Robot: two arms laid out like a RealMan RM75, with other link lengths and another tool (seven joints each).
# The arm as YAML. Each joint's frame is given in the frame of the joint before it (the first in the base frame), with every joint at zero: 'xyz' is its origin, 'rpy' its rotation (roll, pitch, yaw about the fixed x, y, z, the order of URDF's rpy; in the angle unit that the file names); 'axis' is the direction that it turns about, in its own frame. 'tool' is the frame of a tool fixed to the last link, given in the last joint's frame.
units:
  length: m
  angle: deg
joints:
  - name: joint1
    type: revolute
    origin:
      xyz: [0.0, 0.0, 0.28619]
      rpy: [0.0, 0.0, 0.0]
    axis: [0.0, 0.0, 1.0]
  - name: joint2
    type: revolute
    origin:
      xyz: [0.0, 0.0, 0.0]
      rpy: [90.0, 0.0, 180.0]
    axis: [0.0, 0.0, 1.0]
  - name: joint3
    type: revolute
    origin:
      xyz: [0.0, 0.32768, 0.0]
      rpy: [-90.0, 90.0, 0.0]
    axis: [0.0, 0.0, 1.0]
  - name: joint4
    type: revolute
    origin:
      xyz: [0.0, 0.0, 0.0]
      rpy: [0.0, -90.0, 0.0]
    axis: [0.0, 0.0, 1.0]
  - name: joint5
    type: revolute
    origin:
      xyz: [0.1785, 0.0, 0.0]
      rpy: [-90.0, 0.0, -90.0]
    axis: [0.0, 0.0, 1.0]
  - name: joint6
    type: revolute
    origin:
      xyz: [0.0, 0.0, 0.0]
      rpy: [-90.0, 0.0, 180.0]
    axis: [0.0, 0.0, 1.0]
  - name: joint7
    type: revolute
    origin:
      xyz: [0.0, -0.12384, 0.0]
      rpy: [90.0, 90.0, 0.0]
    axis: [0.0, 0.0, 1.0]
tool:
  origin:
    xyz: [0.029, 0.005, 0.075]
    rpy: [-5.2, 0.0, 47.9]
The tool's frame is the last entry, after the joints.
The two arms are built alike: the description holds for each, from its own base.
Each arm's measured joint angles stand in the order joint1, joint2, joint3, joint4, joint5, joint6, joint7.
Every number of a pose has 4 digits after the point. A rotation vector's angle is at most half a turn.
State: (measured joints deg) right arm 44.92 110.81 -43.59 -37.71 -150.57 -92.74 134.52; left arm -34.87 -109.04 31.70 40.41 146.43 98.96 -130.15
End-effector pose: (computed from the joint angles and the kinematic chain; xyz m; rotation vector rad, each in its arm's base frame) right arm 0.3466 0.3926 0.0052 3.0280 -0.6387 0.2883; left arm -0.3840 0.3559 0.0332 -1.6406 -2.6145 -0.2542
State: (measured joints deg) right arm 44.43 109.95 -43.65 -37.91 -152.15 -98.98 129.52; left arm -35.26 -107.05 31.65 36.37 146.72 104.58 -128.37
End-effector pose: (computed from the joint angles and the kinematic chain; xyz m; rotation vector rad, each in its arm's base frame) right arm 0.3494 0.3733 0.0121 2.9386 -0.5234 0.3082; left arm -0.3776 0.3369 0.0348 1.6282 2.6034 0.1658
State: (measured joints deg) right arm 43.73 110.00 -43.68 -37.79 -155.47 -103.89 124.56; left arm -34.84 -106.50 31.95 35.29 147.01 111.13 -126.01
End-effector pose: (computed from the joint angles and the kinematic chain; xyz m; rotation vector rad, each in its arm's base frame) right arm 0.3564 0.3506 0.0141 2.8381 -0.4323 0.3437; left arm -0.3686 0.3142 0.0348 1.5965 2.4957 0.0807
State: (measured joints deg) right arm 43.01 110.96 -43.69 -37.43 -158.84 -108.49 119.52; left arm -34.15 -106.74 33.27 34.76 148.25 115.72 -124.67
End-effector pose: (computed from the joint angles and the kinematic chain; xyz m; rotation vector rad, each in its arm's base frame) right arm 0.3596 0.3248 0.0092 2.7258 -0.3473 0.3460; left arm -0.3656 0.2908 0.0315 1.5539 2.4289 -0.0203
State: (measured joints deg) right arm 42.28 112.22 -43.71 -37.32 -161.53 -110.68 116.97; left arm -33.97 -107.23 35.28 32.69 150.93 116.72 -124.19
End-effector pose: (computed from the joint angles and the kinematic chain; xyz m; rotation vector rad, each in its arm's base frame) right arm 0.3627 0.3064 0.0026 2.6536 -0.3155 0.3492; left arm -0.3698 0.2713 0.0235 1.5004 2.4124 -0.1421
